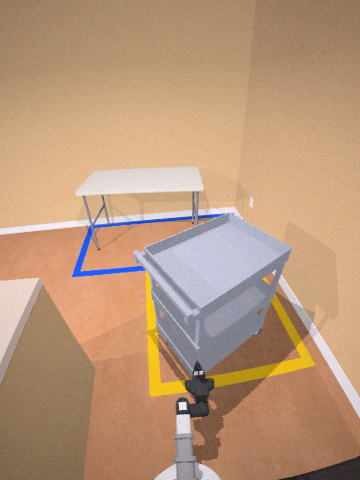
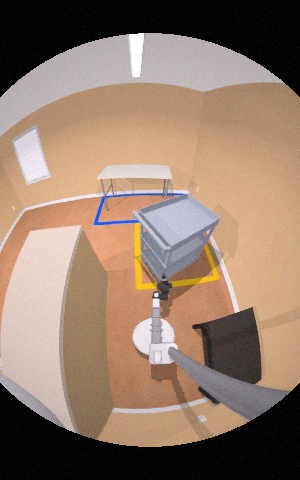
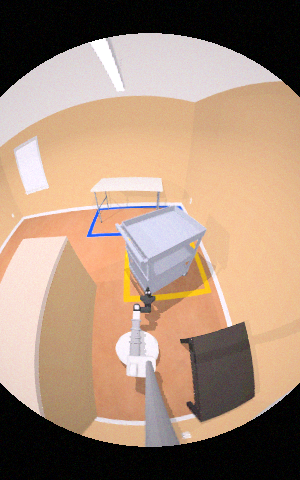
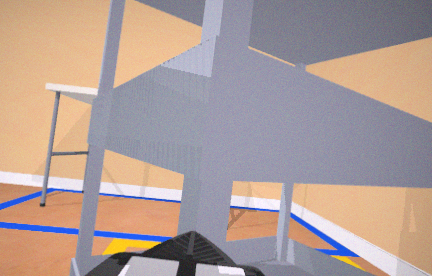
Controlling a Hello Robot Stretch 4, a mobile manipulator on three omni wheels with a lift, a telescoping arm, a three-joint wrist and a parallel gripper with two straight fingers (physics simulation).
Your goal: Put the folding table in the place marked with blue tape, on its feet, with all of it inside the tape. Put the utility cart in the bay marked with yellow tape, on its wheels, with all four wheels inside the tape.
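Places are measured from the robot's base along level axes (x ahead, y left, z up), in millimetres.
Pixels of known places: gripper, fingertip midpoint: [image 1: 196, 361] [image 2: 163, 273] [image 3: 147, 286] [image 4: 190, 252].
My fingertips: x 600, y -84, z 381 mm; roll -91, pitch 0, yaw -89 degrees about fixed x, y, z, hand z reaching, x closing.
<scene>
Behind a point stands the place of what it marks.
The folding table [image 1: 142, 181] {x 2215, y 304, z 715 mm} [image 2: 135, 172] {x 2147, y 295, z 715 mm} [image 3: 129, 184] {x 2184, y 262, z 716 mm} [image 4: 75, 91] {x 2037, y 753, z 683 mm} stands upright on its legs by the back wall. The feet that show are within or at the blue tape [image 1: 107, 272] {x 1708, y 700, z -27 mm} [image 2: 115, 222] {x 1720, y 644, z -33 mm} [image 4: 40, 228] {x 1724, y 665, z -27 mm}. The grey utility cart [image 1: 220, 260] {x 941, y -227, z 766 mm} [image 2: 177, 220] {x 929, y -187, z 766 mm} [image 3: 162, 230] {x 957, y -205, z 766 mm} [image 4: 320, 130] {x 664, y -179, z 470 mm} stands upright, turned askew over the yellow tape [image 1: 155, 360] {x 799, y 175, z -27 mm} [image 3: 126, 285] {x 779, y 183, z -27 mm}. One wheel shows inside at the right; the near corner is close to the front strip and its wheel is hidden. My gripper [image 1: 198, 365] {x 600, y -84, z 381 mm} [image 2: 164, 276] {x 600, y -84, z 381 mm} [image 3: 147, 290] {x 600, y -84, z 381 mm} [image 4: 190, 252] {x 600, y -84, z 381 mm} is shut and empty, low at that near corner.
A large beige block with a pale top [image 1: 60, 345] {x 619, y 579, z 539 mm} [image 2: 85, 300] {x 254, y 546, z 559 mm} [image 3: 65, 320] {x 143, y 536, z 569 mm} stands at the left. A dark piece of furniture [image 2: 232, 345] {x -188, y -683, z 422 mm} [image 3: 222, 370] {x -277, y -701, z 422 mm} is at the right, near my base. Walls run behind the table and right of the cart.
</scene>
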